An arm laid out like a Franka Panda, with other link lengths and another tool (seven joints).
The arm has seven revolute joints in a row. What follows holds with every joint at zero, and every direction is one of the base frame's. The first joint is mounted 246.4 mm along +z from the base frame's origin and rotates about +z. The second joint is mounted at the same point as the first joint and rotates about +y. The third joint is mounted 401.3 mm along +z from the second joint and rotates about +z. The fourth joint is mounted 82.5 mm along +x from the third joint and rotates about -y. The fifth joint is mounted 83.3 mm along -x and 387.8 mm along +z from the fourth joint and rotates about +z. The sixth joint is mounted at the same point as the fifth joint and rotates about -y. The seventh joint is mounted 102.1 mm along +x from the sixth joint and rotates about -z. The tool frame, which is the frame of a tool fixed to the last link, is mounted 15 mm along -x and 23 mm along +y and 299.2 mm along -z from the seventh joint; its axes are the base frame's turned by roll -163.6, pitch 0 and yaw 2.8 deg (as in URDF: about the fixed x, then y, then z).
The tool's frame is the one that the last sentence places.
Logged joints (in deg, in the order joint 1, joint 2, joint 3, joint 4, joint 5, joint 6, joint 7), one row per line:
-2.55, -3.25, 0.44, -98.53, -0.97, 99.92, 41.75
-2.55, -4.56, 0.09, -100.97, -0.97, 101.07, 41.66
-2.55, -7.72, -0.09, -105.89, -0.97, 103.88, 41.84
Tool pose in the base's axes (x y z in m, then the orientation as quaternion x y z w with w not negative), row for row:
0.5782, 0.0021, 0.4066, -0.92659, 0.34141, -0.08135, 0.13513
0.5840, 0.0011, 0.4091, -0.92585, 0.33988, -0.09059, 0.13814
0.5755, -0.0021, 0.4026, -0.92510, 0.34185, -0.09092, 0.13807
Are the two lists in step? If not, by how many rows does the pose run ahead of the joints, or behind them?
The pose runs 1 row behind the joints: the pose in row i belongs to the joints in row i - 1.
